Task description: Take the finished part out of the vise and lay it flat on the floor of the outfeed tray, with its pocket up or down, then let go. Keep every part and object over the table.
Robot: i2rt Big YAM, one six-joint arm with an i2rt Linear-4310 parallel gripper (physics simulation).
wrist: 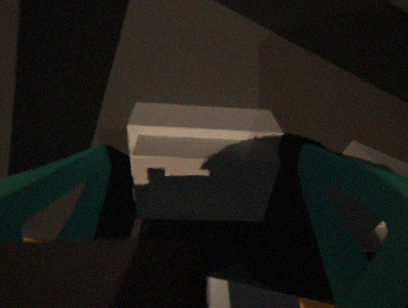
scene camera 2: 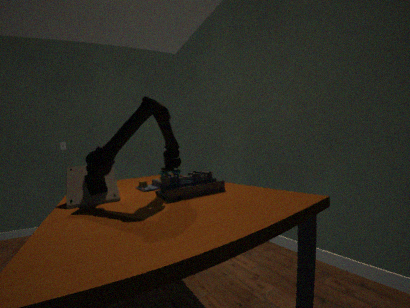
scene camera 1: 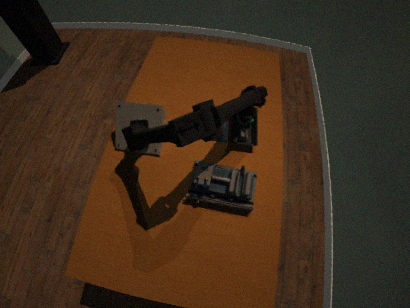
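Where they show: gripper, fingertip midpoint: (wrist: 204,155) (scene camera 1: 240,119); arm's base at its link origin: (scene camera 2: 96,184).
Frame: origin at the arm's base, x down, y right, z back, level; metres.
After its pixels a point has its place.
Observation:
The finished part (wrist: 200,197) {z -0.496, x 0.045, y -0.135 m}, a pale grey block with a stepped recess, is between the spread green fingers in the wrist view, in the outfeed tray (wrist: 190,60) {z -0.543, x 0.071, y -0.154 m} (scene camera 1: 242,148). Gaps show between it and both fingers. Its lower side is in shadow, and I cannot tell which face the pocket is on. My gripper (wrist: 204,155) {z -0.502, x 0.069, y -0.134 m} (scene camera 1: 250,120) (scene camera 2: 170,172) is open, low in the tray and around the part. The vise (scene camera 1: 220,185) {z -0.381, x 0.024, y 0.245 m} (scene camera 2: 200,177) stands beside the tray, nearer the front in scene camera 1.
Another pale block (wrist: 357,150) {z -0.529, x 0.065, y -0.066 m} shows at the right of the wrist view, near the right finger. A bluish plate (scene camera 1: 222,132) (scene camera 2: 148,188) {z -0.304, x 0.076, y -0.066 m} lies by the tray. The arm's pale base plate (scene camera 1: 120,125) {z 0.106, x -0.014, y -0.028 m} (scene camera 2: 75,190) {z 0.098, x 0.015, y 0.003 m} is at the left. The tray walls stand close around the fingers.

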